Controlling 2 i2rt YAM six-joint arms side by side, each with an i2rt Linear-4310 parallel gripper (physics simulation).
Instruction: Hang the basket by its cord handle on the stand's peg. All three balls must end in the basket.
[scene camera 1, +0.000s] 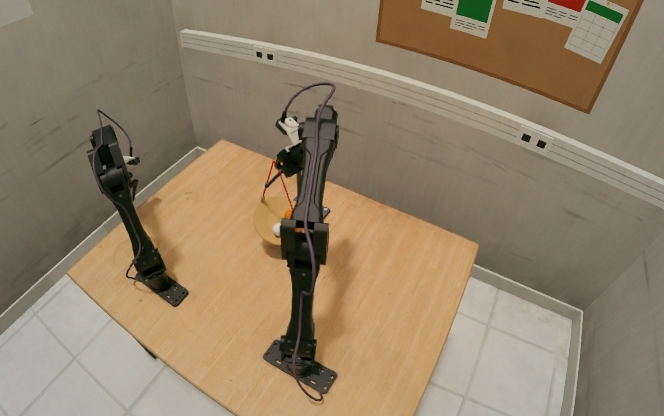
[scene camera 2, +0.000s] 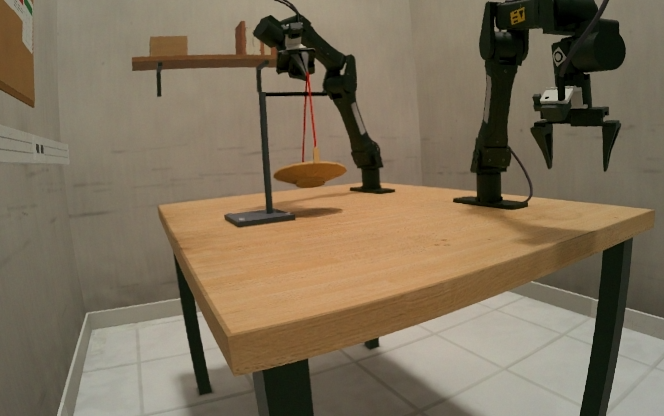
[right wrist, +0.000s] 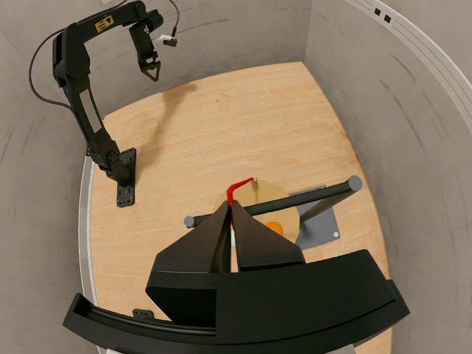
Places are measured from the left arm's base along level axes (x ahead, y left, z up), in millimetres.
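Pixels of known places: left gripper, fingertip midpoint: (scene camera 2: 577, 169); right gripper, fingertip midpoint: (scene camera 1: 275, 166) (scene camera 2: 307, 79); left arm's base, link origin: (scene camera 1: 161, 284) (scene camera 2: 489, 204); right arm's base, link origin: (scene camera 1: 299, 367) (scene camera 2: 371, 191).
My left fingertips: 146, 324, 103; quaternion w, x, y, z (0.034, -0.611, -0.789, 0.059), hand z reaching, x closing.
Note:
Ahead of a thing's pixels: the offset from my left fingertips to its middle, as dx, dy, dz. "pt": to the spot under its first point. Level surfaces: height alone.
My right gripper (scene camera 1: 275, 162) (scene camera 2: 306, 74) (right wrist: 230, 207) is shut on the red cord handle (scene camera 1: 286, 189) (scene camera 2: 313, 120) (right wrist: 240, 185). The tan basket {+224, -555, -5} (scene camera 1: 261, 220) (scene camera 2: 310, 172) (right wrist: 287, 200) hangs from it above the table. The stand's dark peg {pt +197, -561, +187} (scene camera 1: 273, 179) (scene camera 2: 285, 94) (right wrist: 290, 200) crosses just below the fingertips, with red cord visible on both sides of it in the right wrist view. A white ball {+191, -571, -10} (scene camera 1: 277, 229) and an orange ball {+255, -574, -3} (scene camera 1: 288, 214) (right wrist: 274, 228) lie in the basket; the third is mostly hidden. My left gripper (scene camera 2: 578, 168) is open, far from the basket.
The stand's post {+330, -560, +49} (scene camera 2: 265, 150) rises from a grey base {pt +372, -500, -91} (scene camera 2: 260, 218) (right wrist: 327, 227) on the wooden table {dz -103} (scene camera 1: 390, 280) (scene camera 2: 400, 260). A wall shelf (scene camera 2: 200, 62) is in the background. The left arm stands well apart from the stand.

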